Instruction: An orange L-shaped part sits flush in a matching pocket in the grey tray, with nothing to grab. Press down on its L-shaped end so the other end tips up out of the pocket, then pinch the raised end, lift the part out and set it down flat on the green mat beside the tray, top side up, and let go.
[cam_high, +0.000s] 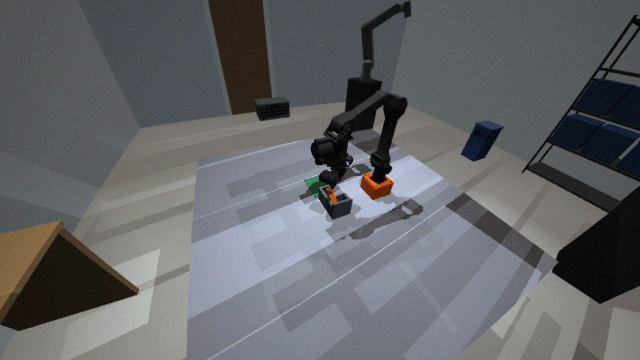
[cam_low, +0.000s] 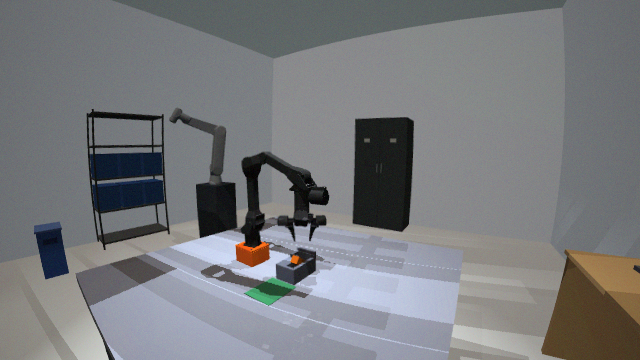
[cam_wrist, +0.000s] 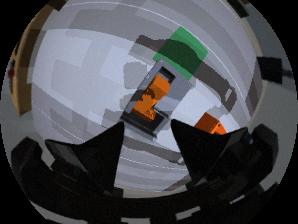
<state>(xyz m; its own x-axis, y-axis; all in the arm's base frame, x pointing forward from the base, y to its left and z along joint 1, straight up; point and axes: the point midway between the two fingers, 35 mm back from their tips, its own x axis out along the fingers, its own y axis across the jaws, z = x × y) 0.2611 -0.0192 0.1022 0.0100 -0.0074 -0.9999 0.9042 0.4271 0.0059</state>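
Now: the orange L-shaped part 10 cm below my gripper tip, 1 cm to the left of it and 1 cm behind it. The rest, counted from my gripper tip: green mat (17 cm to the right, 16 cm below, 5 cm behind).
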